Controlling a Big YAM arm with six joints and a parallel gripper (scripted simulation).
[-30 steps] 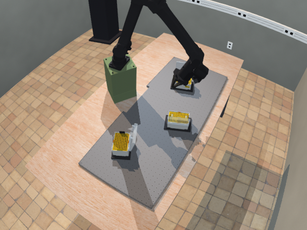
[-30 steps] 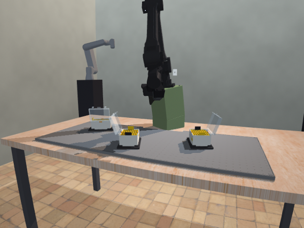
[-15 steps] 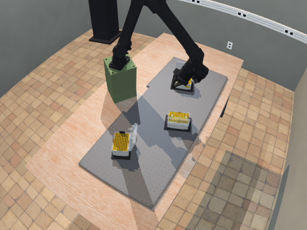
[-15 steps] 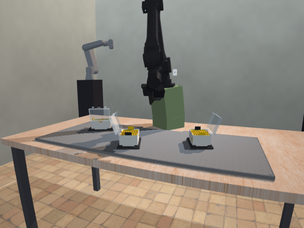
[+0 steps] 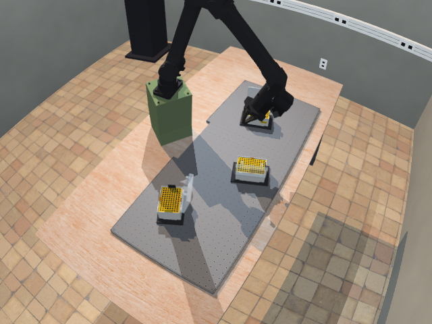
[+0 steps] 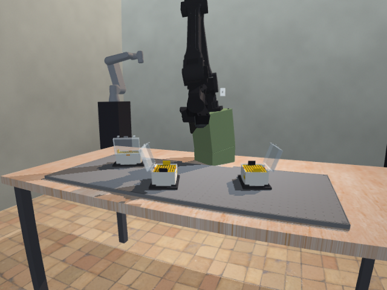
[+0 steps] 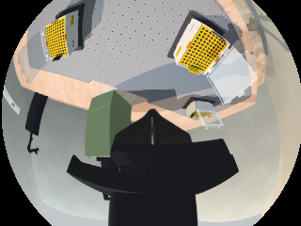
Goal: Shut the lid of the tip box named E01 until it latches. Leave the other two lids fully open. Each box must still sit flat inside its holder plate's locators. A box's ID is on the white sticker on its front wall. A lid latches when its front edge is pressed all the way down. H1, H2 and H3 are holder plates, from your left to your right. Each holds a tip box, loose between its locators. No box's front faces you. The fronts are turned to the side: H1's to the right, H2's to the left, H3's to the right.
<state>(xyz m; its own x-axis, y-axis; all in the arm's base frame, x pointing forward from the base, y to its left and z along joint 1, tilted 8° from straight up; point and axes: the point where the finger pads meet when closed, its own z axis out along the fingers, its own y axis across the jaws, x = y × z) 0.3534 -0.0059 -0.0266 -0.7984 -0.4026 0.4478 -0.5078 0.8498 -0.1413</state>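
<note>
Right now the tip box is 8 cm ahead of my hand, 10 cm to the right of it and 13 cm below it. Round my hand: lid 3 cm behind, 31 cm to the left, 9 cm below.
</note>
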